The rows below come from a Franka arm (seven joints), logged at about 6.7 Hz.
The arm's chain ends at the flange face. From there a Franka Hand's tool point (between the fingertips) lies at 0.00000 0.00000 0.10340 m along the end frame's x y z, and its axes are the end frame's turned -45 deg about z.
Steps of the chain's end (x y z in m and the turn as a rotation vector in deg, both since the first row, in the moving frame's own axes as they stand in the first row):
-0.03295 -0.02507 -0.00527 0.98 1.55 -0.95
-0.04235 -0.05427 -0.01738 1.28 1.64 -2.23
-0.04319 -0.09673 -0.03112 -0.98 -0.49 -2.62
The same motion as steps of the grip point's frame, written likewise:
-0.00234 -0.04033 -0.00532 -0.40 1.79 -0.95
0.01216 -0.06793 -0.01745 -0.25 2.06 -2.23
0.03600 -0.09827 -0.03114 -0.35 -1.04 -2.62

